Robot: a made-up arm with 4 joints. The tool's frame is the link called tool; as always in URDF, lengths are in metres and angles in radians.
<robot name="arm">
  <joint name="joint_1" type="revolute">
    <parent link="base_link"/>
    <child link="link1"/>
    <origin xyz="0 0 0.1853" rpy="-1.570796 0 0"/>
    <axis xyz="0 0 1"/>
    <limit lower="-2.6" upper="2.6"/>
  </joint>
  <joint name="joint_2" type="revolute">
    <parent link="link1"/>
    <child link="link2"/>
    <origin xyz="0.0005 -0.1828 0.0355" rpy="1.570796 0 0"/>
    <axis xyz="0 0 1"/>
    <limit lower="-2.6" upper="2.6"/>
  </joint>
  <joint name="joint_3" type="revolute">
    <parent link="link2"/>
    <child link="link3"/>
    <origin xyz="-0.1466 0.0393 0.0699" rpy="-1.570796 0 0"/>
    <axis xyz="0 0 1"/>
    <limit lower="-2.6" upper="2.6"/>
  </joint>
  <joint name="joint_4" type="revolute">
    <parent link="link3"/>
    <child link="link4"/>
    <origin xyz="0.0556 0.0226 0.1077" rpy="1.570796 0 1.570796"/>
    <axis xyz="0 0 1"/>
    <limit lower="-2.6" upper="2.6"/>
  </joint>
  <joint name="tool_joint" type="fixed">
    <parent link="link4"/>
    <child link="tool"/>
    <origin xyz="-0.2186 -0.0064 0.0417" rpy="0 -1.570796 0"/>
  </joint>
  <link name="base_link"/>
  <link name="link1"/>
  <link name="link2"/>
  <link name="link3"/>
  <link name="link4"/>
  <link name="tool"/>
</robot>
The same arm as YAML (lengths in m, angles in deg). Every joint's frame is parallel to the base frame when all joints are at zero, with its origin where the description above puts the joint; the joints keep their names.
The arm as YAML. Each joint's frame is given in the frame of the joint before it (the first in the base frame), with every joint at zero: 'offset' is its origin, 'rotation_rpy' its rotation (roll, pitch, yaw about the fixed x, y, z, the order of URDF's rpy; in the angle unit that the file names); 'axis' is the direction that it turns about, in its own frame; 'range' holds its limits. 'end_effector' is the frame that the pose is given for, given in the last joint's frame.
length_unit: m
angle_unit: deg
chain:
  - id: joint_1
    offset: [0.0, 0.0, 0.1853]
    rotation_rpy: [0.0, 0.0, 0.0]
    axis: [0.0, 1.0, 0.0]
    range: [-148.97, 148.97]
  - id: joint_2
    offset: [0.0005, 0.0355, 0.1828]
    rotation_rpy: [0.0, 0.0, 0.0]
    axis: [0.0, 0.0, 1.0]
    range: [-148.97, 148.97]
  - id: joint_3
    offset: [-0.1466, 0.0393, 0.0699]
    rotation_rpy: [0.0, 0.0, 0.0]
    axis: [0.0, 1.0, 0.0]
    range: [-148.97, 148.97]
  - id: joint_4
    offset: [0.0556, 0.1077, -0.0226]
    rotation_rpy: [0.0, 0.0, 0.0]
    axis: [1.0, 0.0, 0.0]
    range: [-148.97, 148.97]
end_effector:
  offset: [0.0417, -0.0064, 0.2186]
  rotation_rpy: [0.0, 0.0, 0.0]

